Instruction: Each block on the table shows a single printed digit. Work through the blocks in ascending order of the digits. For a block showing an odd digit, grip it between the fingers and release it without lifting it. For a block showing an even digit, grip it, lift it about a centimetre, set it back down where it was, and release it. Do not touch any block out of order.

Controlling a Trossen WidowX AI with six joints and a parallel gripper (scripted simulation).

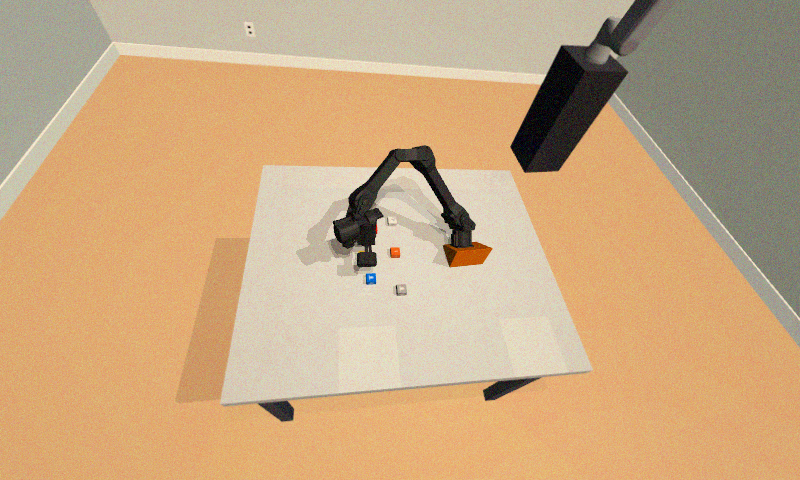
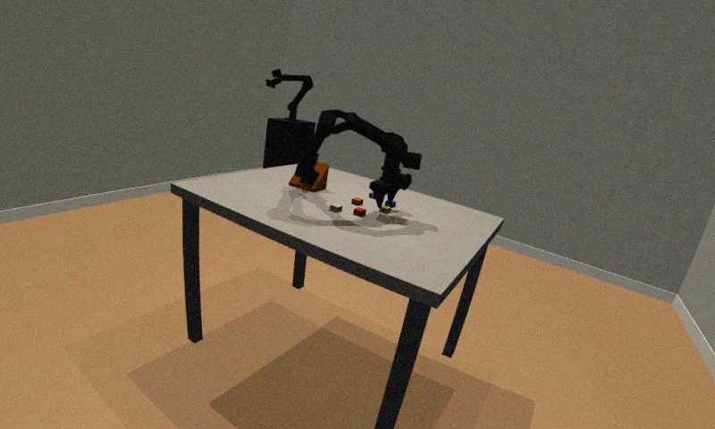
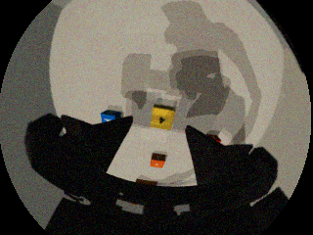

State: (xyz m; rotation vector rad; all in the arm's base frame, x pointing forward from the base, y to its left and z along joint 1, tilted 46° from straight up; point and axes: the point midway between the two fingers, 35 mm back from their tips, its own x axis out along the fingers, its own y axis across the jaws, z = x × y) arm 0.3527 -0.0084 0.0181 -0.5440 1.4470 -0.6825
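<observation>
Right now the yellow block is 10 mm below my gripper tip. Also, from my gripper tip: orange block 110 mm behind, 10 mm below; red block 50 mm behind, 120 mm to the right, 10 mm below; blue block 10 mm behind, 90 mm to the left, 10 mm below.
</observation>
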